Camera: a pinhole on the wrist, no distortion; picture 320 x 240 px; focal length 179.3 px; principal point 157.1 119.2 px. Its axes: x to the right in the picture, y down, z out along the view. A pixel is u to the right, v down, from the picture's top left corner.
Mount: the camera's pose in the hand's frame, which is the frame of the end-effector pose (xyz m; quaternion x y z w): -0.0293 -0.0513 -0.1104 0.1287 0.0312 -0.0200 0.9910
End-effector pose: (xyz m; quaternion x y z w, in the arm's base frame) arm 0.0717 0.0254 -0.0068 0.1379 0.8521 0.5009 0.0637
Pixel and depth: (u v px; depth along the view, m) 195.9 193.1 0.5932
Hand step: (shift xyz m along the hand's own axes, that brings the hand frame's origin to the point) 0.1440 0.0288 0.5155
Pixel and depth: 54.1 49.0 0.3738
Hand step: -0.2292 -0.2817 0.2275
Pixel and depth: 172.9 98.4 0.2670
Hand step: 0.0078 -0.1504 0.1378
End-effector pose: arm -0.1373 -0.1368 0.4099 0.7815 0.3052 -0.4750 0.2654
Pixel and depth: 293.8 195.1 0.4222
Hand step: 0.3242 0.0030 0.3208
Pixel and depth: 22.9 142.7 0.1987
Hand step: -0.1651 -0.0724 0.0979
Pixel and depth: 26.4 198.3 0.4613
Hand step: -0.3288 0.0377 0.4089
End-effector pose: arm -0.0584 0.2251 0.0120 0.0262 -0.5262 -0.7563 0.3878
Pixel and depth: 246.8 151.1 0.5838
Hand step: 0.3000 -0.1098 0.4597
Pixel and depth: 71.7 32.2 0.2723
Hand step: -0.1495 -0.2446 0.1275
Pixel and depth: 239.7 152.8 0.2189
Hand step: 0.0856 -0.0710 0.1045
